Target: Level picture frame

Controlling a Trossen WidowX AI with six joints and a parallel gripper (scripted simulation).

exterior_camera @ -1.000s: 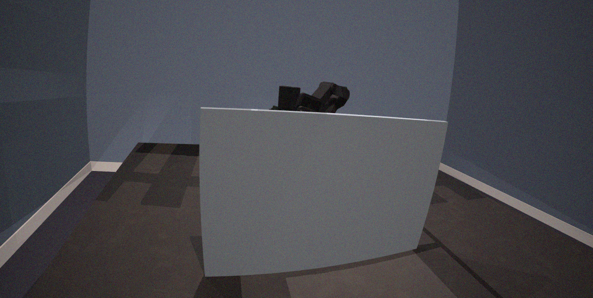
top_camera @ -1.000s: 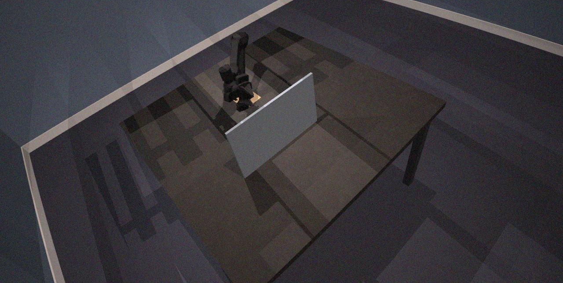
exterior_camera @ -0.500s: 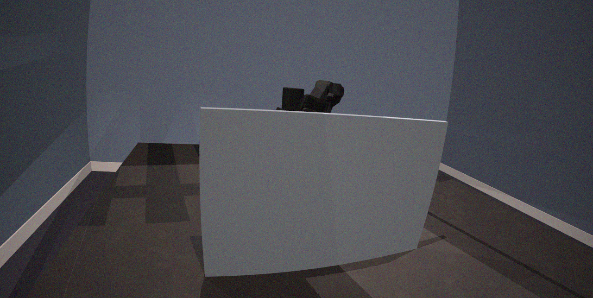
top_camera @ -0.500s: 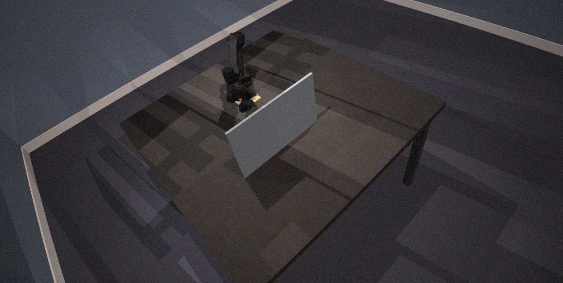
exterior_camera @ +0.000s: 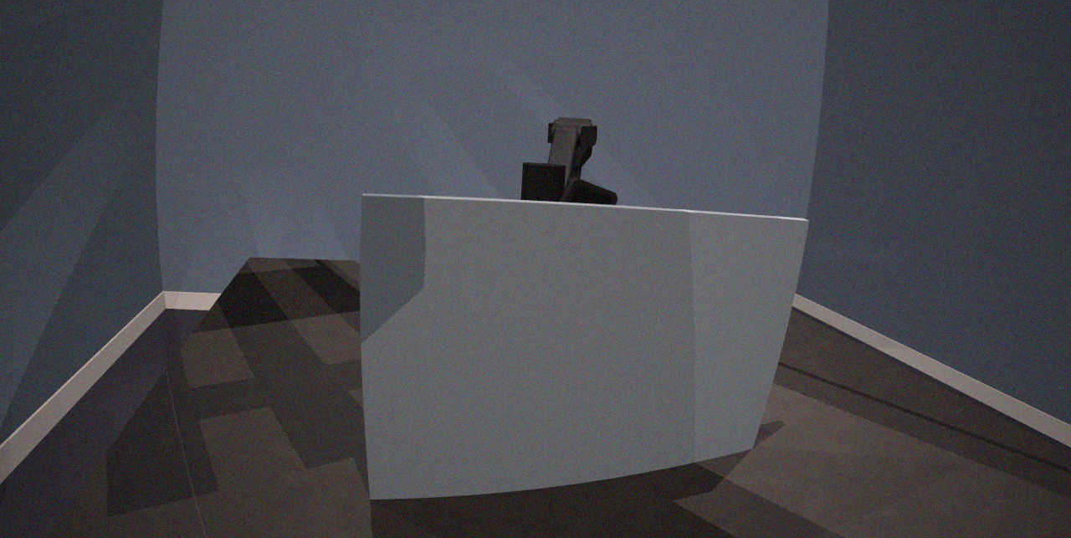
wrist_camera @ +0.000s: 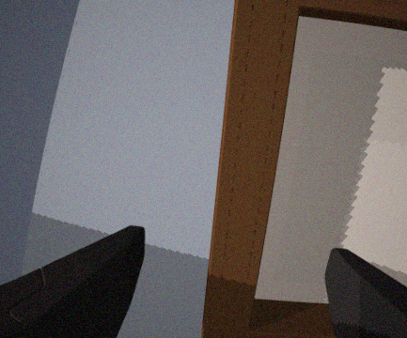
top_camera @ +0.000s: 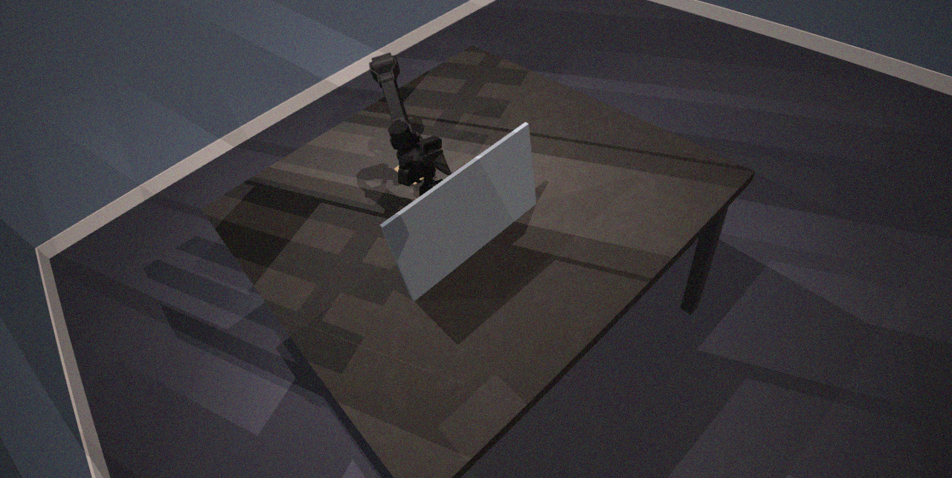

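Now: gripper tip 6 cm short of the wooden picture frame, 1 cm to the left of it and 5 cm above it. Round my gripper tip: grey wall panel 6 cm ahead, 1 cm to the left, 6 cm below.
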